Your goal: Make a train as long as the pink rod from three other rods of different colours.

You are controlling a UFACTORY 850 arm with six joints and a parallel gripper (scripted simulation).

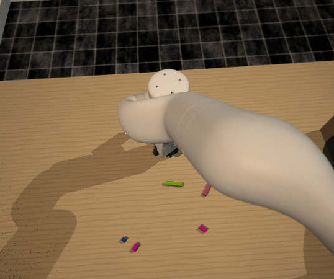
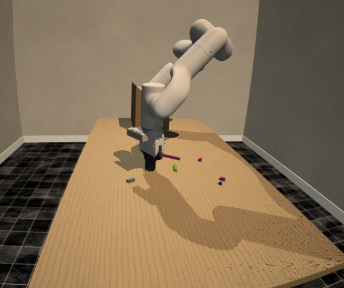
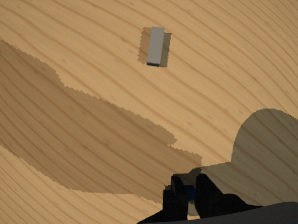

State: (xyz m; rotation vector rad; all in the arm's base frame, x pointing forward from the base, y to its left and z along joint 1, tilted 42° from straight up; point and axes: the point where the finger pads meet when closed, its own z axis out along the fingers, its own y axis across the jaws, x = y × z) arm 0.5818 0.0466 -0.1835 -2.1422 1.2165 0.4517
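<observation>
The grey rod is 90 mm to the right of my hand, 80 mm ahead of it and 20 mm below it. Also, from my hand: lime rod: 100 mm to the left, 20 mm below, 10 mm ahead; then pink rod: 110 mm to the left, 100 mm behind, 20 mm below.
</observation>
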